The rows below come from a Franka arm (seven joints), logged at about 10 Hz.
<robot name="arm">
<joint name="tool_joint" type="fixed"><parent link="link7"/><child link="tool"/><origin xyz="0 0 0.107" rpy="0 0 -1.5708"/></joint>
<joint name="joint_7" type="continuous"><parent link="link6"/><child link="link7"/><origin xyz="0 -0.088 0" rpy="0 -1.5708 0"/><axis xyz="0 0 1"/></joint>
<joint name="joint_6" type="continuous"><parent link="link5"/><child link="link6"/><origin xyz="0 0 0" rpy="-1.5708 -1.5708 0"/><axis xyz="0 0 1"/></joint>
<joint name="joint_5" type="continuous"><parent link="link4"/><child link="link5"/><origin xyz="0.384 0.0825 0" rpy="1.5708 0 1.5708"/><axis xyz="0 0 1"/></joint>
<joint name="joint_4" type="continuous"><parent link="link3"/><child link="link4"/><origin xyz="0.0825 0 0" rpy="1.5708 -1.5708 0"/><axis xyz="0 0 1"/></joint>
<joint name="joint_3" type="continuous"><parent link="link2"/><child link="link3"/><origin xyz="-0.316 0 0" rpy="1.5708 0 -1.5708"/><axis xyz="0 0 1"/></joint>
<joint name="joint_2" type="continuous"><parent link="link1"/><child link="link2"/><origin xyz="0 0 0" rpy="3.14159 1.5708 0"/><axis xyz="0 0 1"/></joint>
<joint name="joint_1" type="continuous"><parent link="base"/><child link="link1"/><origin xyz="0 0 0.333" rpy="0 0 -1.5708"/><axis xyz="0 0 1"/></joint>
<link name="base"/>
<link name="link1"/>
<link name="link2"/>
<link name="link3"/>
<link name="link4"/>
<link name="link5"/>
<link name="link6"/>
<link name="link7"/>
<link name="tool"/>
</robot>
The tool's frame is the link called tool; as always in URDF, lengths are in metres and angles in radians. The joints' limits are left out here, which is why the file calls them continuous.
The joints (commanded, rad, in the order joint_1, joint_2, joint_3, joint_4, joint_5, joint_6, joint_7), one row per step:
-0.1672, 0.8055, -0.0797, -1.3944, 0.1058, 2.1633, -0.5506
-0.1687, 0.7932, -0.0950, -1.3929, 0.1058, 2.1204, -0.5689
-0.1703, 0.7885, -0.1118, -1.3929, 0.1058, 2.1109, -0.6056
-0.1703, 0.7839, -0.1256, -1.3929, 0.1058, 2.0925, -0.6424
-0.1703, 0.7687, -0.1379, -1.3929, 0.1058, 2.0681, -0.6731
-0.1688, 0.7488, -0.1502, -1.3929, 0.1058, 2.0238, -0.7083
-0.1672, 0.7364, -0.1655, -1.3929, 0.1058, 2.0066, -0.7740
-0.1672, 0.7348, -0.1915, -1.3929, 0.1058, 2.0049, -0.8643
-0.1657, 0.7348, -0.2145, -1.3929, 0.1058, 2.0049, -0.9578
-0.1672, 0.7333, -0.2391, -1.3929, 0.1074, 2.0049, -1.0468
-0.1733, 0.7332, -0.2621, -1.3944, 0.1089, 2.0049, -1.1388
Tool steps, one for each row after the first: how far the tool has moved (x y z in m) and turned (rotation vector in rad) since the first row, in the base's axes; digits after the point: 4 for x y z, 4 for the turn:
-0.0051, -0.0086, 0.0065, -0.0002, 0.0287, 0.0072
-0.0082, -0.0189, 0.0098, -0.0082, 0.0340, 0.0304
-0.0117, -0.0261, 0.0123, -0.0107, 0.0476, 0.0575
-0.0148, -0.0324, 0.0219, -0.0118, 0.0565, 0.0792
-0.0196, -0.0369, 0.0334, -0.0056, 0.0790, 0.1067
-0.0227, -0.0437, 0.0418, -0.0069, 0.0831, 0.1620
-0.0271, -0.0580, 0.0445, -0.0163, 0.0853, 0.2321
-0.0308, -0.0696, 0.0462, -0.0236, 0.0881, 0.3092
-0.0356, -0.0839, 0.0493, -0.0310, 0.0902, 0.3768
-0.0420, -0.1002, 0.0508, -0.0354, 0.0955, 0.4438

